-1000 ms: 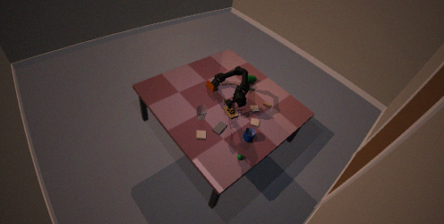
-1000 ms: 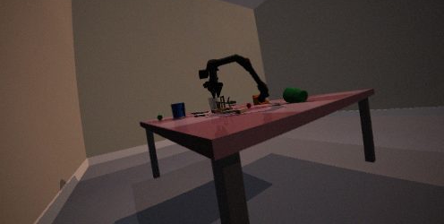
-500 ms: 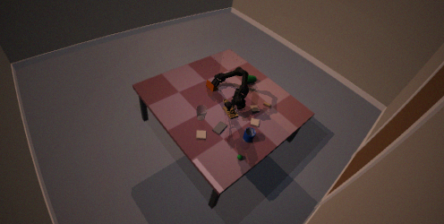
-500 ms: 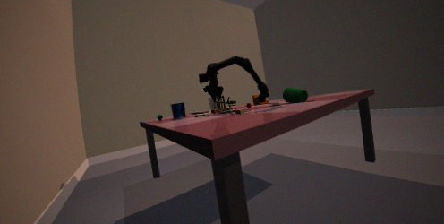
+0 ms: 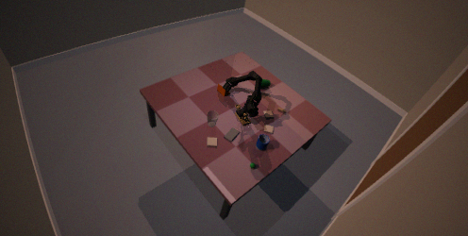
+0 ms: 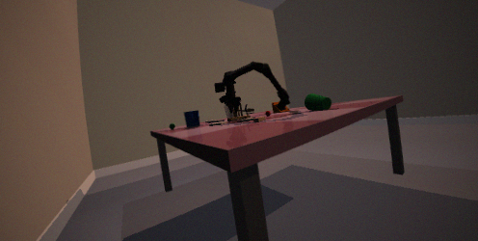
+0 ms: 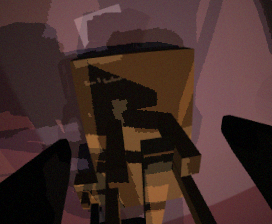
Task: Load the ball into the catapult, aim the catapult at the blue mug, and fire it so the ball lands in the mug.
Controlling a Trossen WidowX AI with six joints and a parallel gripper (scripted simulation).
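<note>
The red ball is 11 cm behind my gripper tip, 21 cm to the left of it and 3 cm below it. Also, from my gripper tip: dark plate: 3 cm ahead, 19 cm to the right, 4 cm below; blue mug: 26 cm ahead, 9 cm to the right, 2 cm below; catapult: 6 cm behind, 4 cm to the left.
</note>
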